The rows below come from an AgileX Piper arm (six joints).
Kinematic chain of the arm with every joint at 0, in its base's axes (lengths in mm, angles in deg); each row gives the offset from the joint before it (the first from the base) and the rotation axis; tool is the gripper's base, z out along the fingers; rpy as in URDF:
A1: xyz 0 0 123 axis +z
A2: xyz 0 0 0 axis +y
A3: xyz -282.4 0 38.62 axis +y
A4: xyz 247.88 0 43.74 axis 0.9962 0 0.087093
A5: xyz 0 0 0 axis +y
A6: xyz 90.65 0 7.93 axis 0.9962 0 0.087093
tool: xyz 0 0 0 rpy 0 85.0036 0
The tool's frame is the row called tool.
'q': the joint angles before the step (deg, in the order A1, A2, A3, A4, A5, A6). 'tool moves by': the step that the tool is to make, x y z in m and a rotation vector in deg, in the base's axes. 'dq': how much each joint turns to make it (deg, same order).
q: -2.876 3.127 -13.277 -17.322 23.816 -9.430
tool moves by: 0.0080 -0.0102 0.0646 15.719 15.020 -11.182
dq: -0.082 16.073 -20.259 -0.599 23.697 14.156
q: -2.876 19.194 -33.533 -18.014 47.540 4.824
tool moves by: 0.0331 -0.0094 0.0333 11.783 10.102 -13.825
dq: -0.103 15.524 -12.656 -2.938 12.993 15.968
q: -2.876 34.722 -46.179 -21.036 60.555 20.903
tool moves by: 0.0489 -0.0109 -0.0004 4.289 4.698 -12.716
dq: 0.005 13.482 -4.709 -6.159 1.949 15.582
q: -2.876 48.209 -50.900 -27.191 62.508 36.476
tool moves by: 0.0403 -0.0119 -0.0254 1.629 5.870 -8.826
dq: -1.864 11.031 -0.464 -3.471 -0.629 9.447
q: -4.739 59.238 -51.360 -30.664 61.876 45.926
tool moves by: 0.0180 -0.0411 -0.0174 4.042 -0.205 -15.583
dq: -11.558 7.936 -1.759 1.019 -3.073 6.833
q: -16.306 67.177 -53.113 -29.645 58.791 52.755
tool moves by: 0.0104 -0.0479 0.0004 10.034 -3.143 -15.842
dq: -13.050 7.939 -7.784 10.348 1.231 0.795
